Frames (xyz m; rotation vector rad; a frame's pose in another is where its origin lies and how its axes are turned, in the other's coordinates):
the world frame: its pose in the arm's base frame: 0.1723 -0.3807 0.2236 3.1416 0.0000 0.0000
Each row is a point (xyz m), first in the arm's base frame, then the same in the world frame.
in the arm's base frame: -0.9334 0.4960 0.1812
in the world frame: -1.1057 -0.8767 0.0424
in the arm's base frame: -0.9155 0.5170 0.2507
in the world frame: -1.0878 -0.8977 -0.0271
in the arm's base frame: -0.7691 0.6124 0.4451
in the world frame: -0.9414 -0.9931 -0.2215
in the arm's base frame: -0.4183 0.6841 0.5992
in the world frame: -0.5906 -1.0648 -0.3756
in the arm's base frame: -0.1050 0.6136 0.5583
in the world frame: -0.2773 -0.9943 -0.3347
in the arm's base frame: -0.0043 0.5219 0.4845
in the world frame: -0.1766 -0.9026 -0.2609
